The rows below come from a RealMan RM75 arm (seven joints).
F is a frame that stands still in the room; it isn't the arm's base.
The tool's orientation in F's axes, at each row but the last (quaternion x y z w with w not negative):
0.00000, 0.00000, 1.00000, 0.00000
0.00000, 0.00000, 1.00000, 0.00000
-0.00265, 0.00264, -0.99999, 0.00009
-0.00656, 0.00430, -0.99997, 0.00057
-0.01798, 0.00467, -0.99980, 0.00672
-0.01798, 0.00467, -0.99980, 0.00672
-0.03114, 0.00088, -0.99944, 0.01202
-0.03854, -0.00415, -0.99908, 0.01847
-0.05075, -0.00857, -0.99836, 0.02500
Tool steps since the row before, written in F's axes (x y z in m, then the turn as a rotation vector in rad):
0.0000, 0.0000, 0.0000, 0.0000, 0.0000, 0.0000
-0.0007, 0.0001, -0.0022, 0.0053, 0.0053, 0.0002
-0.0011, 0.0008, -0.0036, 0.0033, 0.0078, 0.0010
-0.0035, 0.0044, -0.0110, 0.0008, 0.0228, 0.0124
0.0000, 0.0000, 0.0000, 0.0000, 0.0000, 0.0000
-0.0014, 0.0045, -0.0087, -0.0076, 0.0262, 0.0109
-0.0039, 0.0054, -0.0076, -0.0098, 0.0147, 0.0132
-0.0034, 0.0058, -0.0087, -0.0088, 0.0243, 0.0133
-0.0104, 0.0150, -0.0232, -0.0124, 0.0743, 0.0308
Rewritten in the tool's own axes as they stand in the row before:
0.0000, 0.0000, 0.0000, 0.0000, 0.0000, 0.0000
0.0007, -0.0001, -0.0022, -0.0053, -0.0053, 0.0002
0.0011, -0.0008, -0.0036, -0.0033, -0.0078, 0.0010
0.0034, -0.0043, -0.0111, -0.0007, -0.0229, 0.0122
0.0000, 0.0000, 0.0000, 0.0000, 0.0000, 0.0000
0.0010, -0.0044, -0.0088, 0.0076, -0.0264, 0.0104
0.0033, -0.0055, -0.0078, 0.0102, -0.0150, 0.0125
0.0025, -0.0060, -0.0089, 0.0089, -0.0245, 0.0128
0.0072, -0.0158, -0.0238, 0.0118, -0.0744, 0.0308

